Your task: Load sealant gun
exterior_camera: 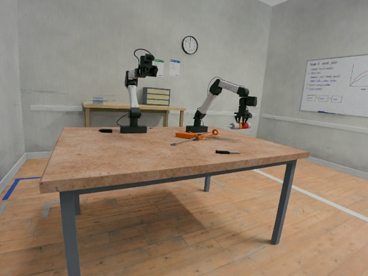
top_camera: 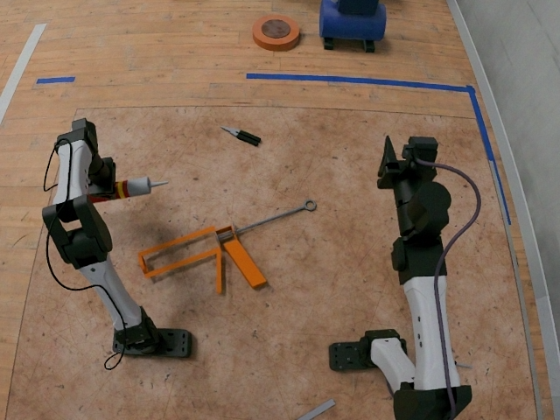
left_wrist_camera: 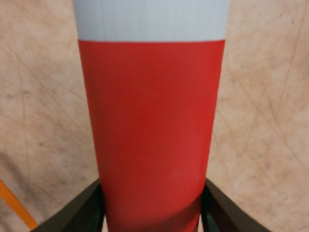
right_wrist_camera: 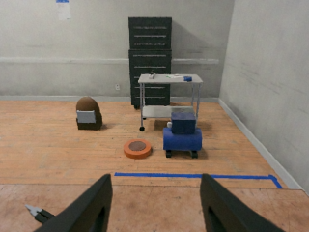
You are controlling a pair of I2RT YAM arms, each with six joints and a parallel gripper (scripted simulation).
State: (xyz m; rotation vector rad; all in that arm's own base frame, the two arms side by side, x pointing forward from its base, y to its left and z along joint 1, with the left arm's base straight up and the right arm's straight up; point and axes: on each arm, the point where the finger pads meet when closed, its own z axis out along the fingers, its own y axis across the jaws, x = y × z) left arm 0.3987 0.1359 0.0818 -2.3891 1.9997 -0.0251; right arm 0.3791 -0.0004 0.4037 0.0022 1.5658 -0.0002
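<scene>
My left gripper is now 20 mm to the left of the cartridge, 10 mm short of it and 10 mm above it. The rest, counted from my left hand: plunger rod 440 mm to the right, 110 mm below, 20 mm behind; orange sealant gun 350 mm to the right, 110 mm below, 100 mm behind; thumb plate 350 mm to the right, 110 mm below, 60 mm behind.
</scene>
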